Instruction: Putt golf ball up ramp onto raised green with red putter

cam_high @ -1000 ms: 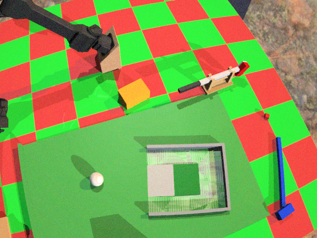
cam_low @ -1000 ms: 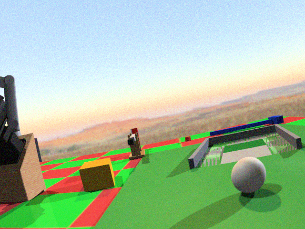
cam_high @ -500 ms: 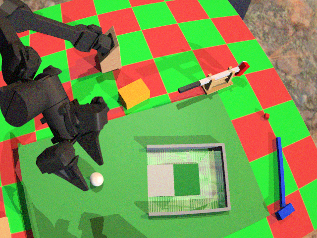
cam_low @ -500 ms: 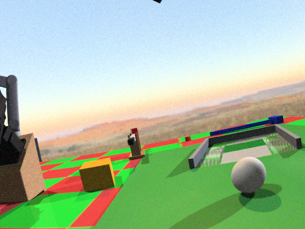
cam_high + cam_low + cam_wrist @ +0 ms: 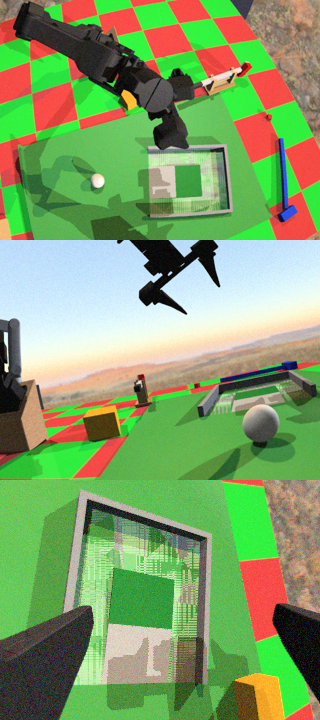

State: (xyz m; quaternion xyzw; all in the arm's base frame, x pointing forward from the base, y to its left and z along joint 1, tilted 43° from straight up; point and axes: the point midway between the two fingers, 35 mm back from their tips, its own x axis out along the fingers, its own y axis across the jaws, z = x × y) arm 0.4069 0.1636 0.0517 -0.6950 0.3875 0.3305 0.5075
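The wooden stand is 260 mm to the left of my gripper tip, 210 mm behind it and 190 mm below it. From my gripper tip the other things lie so: green mat: 220 mm below, 120 mm to the right, 60 mm ahead; white golf ball: 240 mm to the right, 200 mm below; small red cube: 390 mm to the left, 220 mm below, 30 mm behind.
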